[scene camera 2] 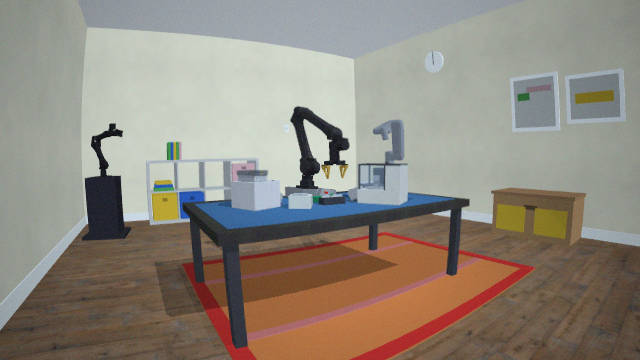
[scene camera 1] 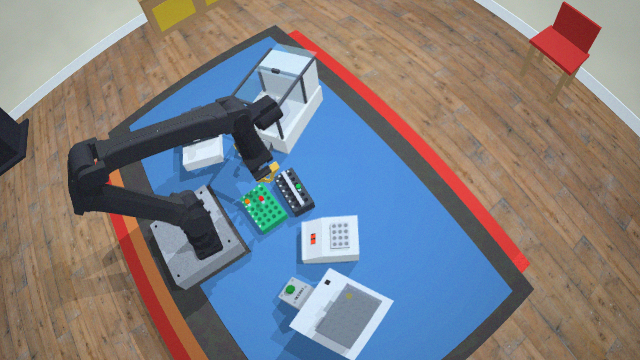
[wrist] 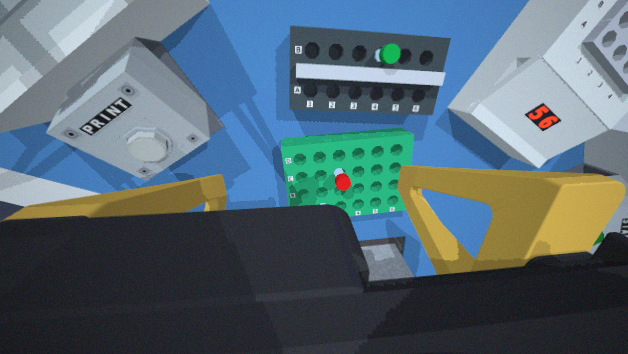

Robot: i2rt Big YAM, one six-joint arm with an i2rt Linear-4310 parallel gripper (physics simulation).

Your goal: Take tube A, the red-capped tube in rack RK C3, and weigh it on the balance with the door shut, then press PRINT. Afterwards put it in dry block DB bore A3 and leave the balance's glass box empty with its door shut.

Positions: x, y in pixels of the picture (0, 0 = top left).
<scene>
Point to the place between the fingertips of the gripper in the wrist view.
314, 181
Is the gripper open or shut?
Open.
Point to a PRINT button box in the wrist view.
At 138, 111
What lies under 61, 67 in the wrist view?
A balance.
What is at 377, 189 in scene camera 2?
A balance.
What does the gripper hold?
Nothing.
</scene>
